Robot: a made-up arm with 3 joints. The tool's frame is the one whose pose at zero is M. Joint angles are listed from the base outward.
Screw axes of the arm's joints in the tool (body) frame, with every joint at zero. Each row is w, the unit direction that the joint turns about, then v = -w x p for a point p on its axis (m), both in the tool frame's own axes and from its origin. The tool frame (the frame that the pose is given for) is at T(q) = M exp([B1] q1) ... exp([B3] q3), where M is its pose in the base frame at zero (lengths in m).
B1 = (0, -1, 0, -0.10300, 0.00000, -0.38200)
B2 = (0, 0, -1, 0.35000, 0.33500, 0.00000)
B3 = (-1, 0, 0, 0.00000, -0.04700, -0.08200)
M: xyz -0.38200 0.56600 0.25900 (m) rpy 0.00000 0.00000 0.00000 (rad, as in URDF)
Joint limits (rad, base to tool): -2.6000..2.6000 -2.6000..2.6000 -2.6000..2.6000
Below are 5 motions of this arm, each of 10 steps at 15 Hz.
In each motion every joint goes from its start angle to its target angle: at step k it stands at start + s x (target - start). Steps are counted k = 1, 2, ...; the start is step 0. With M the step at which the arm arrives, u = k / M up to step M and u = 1 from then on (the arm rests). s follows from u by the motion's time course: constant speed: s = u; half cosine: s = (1 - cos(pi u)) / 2; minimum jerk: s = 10 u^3 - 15 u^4 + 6 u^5.
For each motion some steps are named. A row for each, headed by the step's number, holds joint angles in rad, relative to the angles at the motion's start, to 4 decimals.
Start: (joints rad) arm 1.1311 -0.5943 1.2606
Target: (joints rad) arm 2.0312 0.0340 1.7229
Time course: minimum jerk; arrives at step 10
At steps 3, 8, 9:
3: 0.1468 0.1025 0.0754
8: 0.8480 0.5919 0.4355
9: 0.8924 0.6229 0.4583

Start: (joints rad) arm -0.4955 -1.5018 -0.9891
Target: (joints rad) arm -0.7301 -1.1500 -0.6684
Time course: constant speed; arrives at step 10
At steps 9, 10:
9: -0.2111 0.3166 0.2886
10: -0.2346 0.3518 0.3207

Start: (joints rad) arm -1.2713 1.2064 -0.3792
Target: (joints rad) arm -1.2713 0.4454 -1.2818
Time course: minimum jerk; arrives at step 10
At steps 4, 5, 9, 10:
4: 0.0000 -0.2416 -0.2865
5: 0.0000 -0.3805 -0.4513
9: 0.0000 -0.7545 -0.8949
10: 0.0000 -0.7610 -0.9026

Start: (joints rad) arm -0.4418 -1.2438 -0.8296
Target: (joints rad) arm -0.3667 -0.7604 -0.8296
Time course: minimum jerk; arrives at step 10
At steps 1, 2, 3, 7, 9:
1: 0.0006 0.0041 0.0000
2: 0.0043 0.0280 0.0000
3: 0.0122 0.0788 0.0000
7: 0.0629 0.4046 0.0000
9: 0.0745 0.4793 0.0000

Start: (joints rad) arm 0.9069 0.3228 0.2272
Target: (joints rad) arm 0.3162 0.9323 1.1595
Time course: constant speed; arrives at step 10
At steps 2, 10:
2: -0.1181 0.1219 0.1865
10: -0.5907 0.6095 0.9323

